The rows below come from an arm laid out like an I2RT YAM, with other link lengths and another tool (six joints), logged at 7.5 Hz.
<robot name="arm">
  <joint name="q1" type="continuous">
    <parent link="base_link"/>
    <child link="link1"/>
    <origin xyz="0 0 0.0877"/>
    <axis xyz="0 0 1"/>
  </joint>
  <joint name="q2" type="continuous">
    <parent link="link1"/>
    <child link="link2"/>
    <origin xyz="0.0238 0.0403 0.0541" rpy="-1.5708 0 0"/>
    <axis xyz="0 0 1"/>
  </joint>
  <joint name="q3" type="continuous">
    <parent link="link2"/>
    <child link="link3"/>
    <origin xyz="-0.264 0 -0.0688" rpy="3.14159 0 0"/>
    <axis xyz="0 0 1"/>
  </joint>
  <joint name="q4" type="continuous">
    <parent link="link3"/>
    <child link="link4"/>
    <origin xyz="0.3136 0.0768 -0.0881"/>
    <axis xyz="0 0 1"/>
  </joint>
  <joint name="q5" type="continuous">
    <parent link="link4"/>
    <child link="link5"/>
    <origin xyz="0.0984 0.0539 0.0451" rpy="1.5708 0 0"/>
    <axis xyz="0 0 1"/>
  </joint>
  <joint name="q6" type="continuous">
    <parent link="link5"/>
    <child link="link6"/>
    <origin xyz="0.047 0 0.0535" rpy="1.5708 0 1.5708"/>
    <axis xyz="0 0 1"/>
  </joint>
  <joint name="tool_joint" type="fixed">
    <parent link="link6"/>
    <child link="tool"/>
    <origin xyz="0.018 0.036 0.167" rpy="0 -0.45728 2.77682"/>
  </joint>
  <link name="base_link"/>
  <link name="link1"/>
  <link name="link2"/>
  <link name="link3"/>
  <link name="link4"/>
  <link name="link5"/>
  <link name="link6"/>
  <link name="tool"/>
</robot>
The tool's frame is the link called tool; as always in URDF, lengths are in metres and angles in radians. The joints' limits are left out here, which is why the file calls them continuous.
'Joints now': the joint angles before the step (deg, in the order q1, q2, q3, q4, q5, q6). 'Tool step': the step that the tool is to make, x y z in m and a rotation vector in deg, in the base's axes. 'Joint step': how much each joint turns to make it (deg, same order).
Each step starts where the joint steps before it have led.
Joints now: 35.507, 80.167, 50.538, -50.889, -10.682, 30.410
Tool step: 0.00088, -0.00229, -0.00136, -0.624, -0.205, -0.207
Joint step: -0.010, 0.120, -0.059, 0.000, 0.651, 0.093
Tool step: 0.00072, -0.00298, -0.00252, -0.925, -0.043, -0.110
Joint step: 0.010, 0.479, 0.058, -0.082, 0.787, -0.004
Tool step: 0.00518, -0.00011, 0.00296, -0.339, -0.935, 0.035
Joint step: -0.005, 0.039, 0.658, -0.081, 0.803, -0.170
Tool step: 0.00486, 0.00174, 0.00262, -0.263, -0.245, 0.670
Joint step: -0.001, 1.028, 1.421, -0.452, 0.243, -0.727
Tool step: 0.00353, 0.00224, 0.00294, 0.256, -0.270, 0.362
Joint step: -0.070, 0.383, 0.863, -0.172, -0.122, -0.422
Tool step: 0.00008, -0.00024, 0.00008, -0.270, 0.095, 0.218
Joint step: 0.072, 0.301, 0.309, -0.267, 0.138, -0.173
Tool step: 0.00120, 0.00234, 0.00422, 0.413, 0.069, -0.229
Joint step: -0.040, 0.023, 0.746, -0.503, -0.340, 0.250
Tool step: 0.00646, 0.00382, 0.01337, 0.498, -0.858, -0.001
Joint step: -0.052, -0.214, 2.209, -1.445, 0.082, -0.066
